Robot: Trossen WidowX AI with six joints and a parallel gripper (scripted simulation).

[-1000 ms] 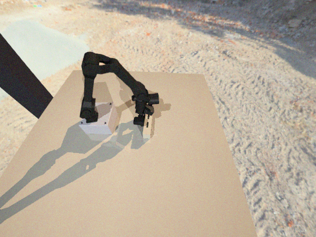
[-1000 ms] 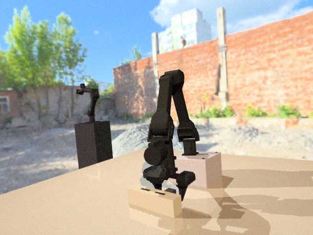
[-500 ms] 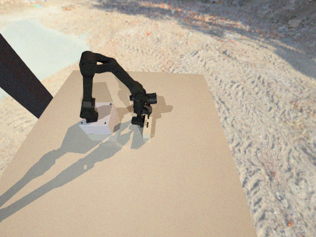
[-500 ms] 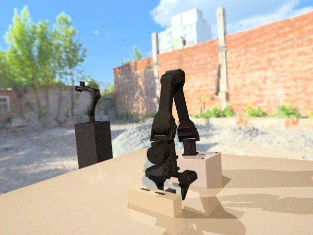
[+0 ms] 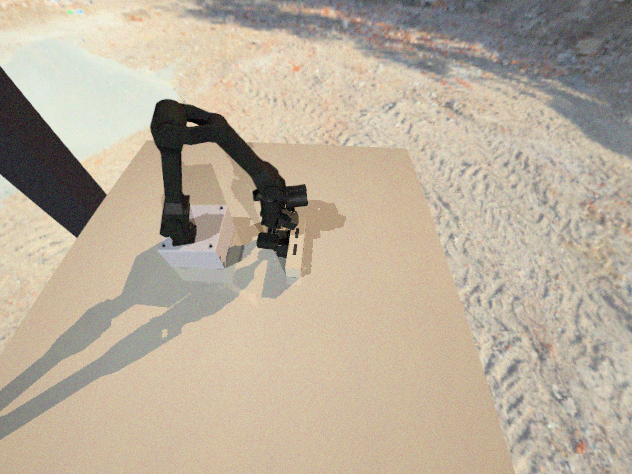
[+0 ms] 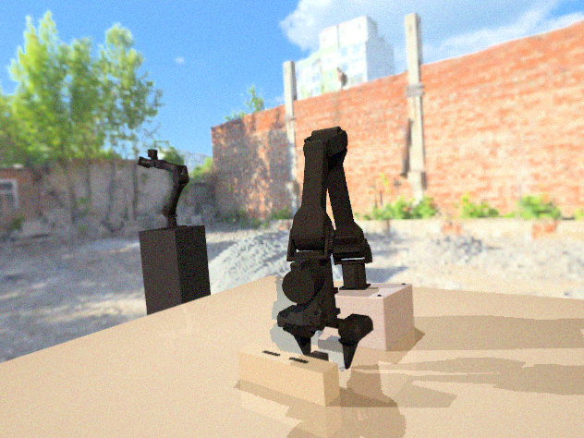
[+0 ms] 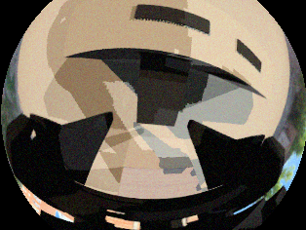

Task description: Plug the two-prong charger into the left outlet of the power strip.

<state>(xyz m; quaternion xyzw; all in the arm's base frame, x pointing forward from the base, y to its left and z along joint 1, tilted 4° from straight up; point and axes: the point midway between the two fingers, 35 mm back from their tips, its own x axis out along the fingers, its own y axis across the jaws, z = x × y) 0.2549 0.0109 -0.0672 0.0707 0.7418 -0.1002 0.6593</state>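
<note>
The black two-prong charger is 50 mm ahead of my gripper tip, 10 mm to the right of it and 10 mm above it.
</note>
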